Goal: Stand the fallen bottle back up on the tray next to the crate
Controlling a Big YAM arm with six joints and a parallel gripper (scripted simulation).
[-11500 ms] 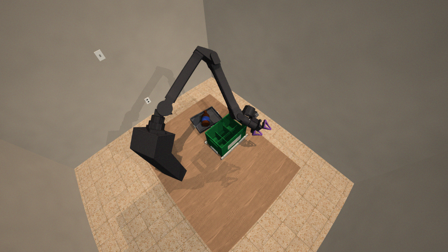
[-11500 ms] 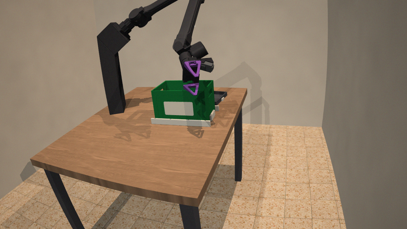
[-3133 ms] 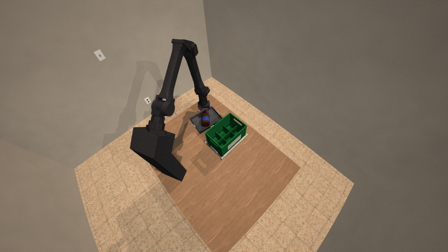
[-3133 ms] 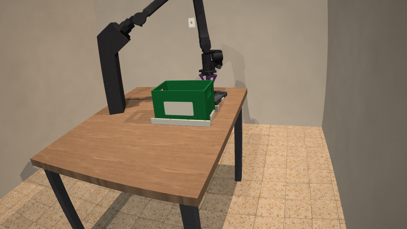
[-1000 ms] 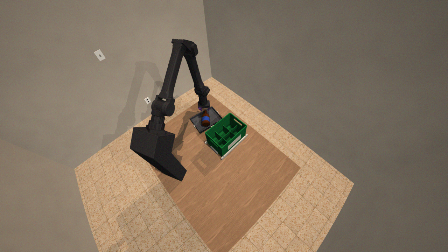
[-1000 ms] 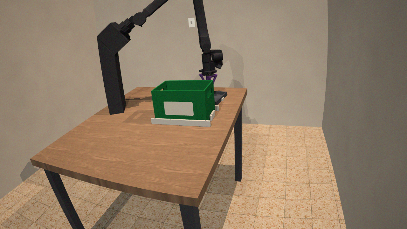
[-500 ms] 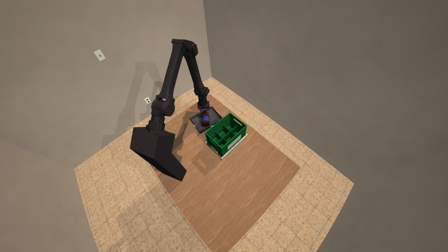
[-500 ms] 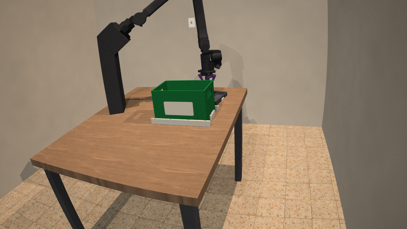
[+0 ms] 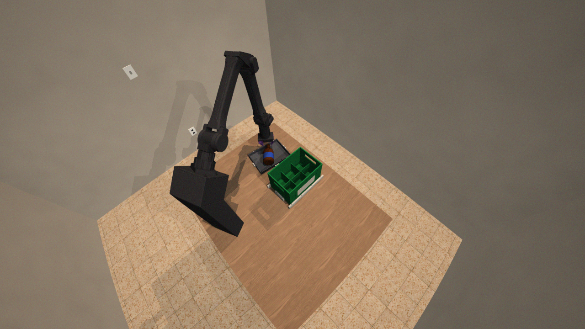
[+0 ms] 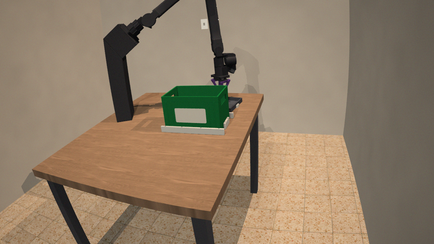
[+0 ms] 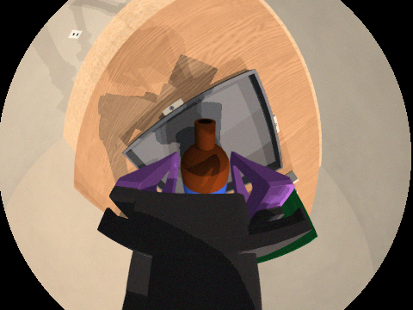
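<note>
Right now the brown bottle is 5 cm to the right of my hand, 4 cm below it and 1 cm behind it. Also, from my hand: green crate 31 cm to the right, 11 cm ahead; then tray 7 cm below, 5 cm to the right.
</note>
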